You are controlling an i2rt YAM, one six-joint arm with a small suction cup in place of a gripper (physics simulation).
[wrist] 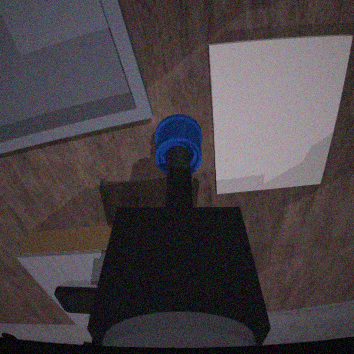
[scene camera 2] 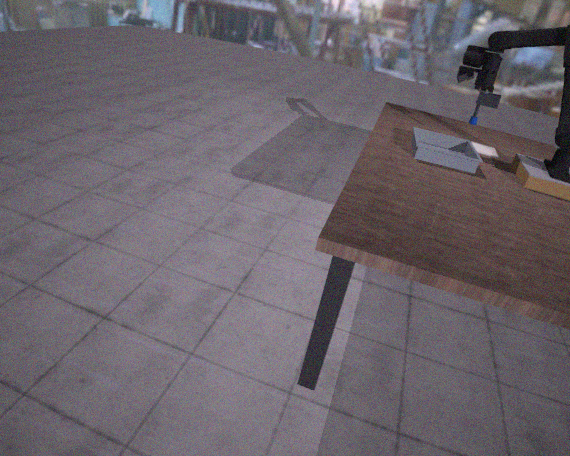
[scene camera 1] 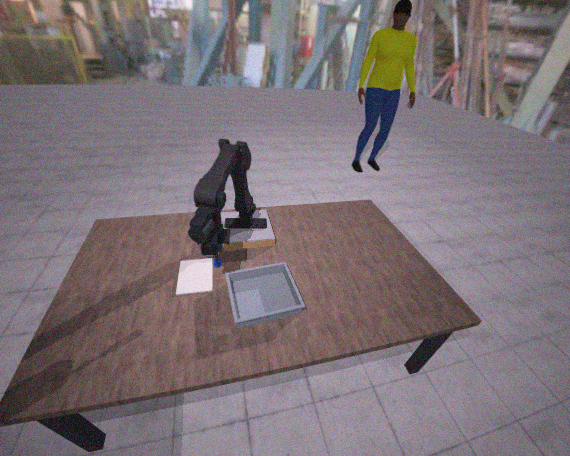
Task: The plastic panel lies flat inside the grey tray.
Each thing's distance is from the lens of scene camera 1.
grey tray [scene camera 1: 259,294]: 1.02 m
white plastic panel [scene camera 1: 195,276]: 1.10 m
